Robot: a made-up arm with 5 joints.
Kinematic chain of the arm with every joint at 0, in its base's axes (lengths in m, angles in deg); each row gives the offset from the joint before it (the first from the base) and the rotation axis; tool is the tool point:
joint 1: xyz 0 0 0.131 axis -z
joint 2: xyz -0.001 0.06 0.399 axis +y
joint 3: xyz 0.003 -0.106 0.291 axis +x
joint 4: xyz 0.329 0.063 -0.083 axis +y
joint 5: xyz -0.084 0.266 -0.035 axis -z
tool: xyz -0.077 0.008 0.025
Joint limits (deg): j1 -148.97..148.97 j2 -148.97..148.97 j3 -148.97..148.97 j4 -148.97..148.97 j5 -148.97..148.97
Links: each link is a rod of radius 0.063 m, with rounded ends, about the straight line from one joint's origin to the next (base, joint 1, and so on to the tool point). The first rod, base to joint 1, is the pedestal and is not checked.
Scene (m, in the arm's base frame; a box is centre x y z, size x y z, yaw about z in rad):
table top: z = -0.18
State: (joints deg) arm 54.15 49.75 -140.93 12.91 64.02
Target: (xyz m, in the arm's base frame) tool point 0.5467 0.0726 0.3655
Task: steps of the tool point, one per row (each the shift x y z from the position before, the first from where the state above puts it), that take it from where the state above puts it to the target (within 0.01 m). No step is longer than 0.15 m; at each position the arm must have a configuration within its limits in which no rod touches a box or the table.
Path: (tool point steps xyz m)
1: 0.0978 -0.0476 0.0004
2: 0.1102 -0.0237 -0.0010
3: 0.1162 0.0036 -0.0027
4: 0.1152 0.0328 -0.0042
5: 0.1063 0.0614 -0.0059
6: 0.0899 0.0876 -0.0076
7: 0.0668 0.1091 -0.0093
8: 0.0385 0.1242 -0.0109
9: 0.0067 0.1315 -0.0124

